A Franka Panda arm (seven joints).
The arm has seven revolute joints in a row. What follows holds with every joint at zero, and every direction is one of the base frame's.
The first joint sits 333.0 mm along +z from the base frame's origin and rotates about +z.
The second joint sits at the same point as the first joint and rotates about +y.
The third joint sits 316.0 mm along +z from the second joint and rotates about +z.
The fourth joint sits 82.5 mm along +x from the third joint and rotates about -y.
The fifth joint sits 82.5 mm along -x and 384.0 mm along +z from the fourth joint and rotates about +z.
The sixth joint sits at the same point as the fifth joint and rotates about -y.
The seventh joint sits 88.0 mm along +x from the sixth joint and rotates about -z.
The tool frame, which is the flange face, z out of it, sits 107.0 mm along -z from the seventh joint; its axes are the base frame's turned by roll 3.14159, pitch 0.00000 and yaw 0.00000 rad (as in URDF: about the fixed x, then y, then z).
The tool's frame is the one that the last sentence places.
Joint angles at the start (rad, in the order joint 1, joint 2, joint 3, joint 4, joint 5, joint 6, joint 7):
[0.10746 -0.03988 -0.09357 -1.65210 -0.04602 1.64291 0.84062]
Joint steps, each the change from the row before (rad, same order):
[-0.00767 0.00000 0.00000 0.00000 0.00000 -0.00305 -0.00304]
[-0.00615 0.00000 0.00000 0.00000 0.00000 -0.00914 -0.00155]
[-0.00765 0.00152 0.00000 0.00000 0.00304 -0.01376 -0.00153]
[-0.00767 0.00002 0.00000 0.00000 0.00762 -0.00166 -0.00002]
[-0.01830 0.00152 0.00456 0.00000 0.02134 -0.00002 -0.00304]
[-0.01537 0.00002 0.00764 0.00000 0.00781 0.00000 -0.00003]
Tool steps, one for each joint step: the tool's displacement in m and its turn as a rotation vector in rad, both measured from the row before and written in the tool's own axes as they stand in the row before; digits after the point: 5 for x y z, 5 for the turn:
[0.00286 0.00310 0.00044 -0.00266 -0.00209 0.00462]
[0.00180 0.00302 0.00094 -0.00707 -0.00619 0.00459]
[0.00204 0.00339 0.00221 -0.00967 -0.01254 0.00621]
[0.00236 0.00245 0.00032 0.00365 -0.00694 0.00799]
[0.00406 0.00325 0.00103 0.01279 -0.01676 0.01162]
[0.00245 0.00227 0.00004 0.00503 -0.00559 0.00805]

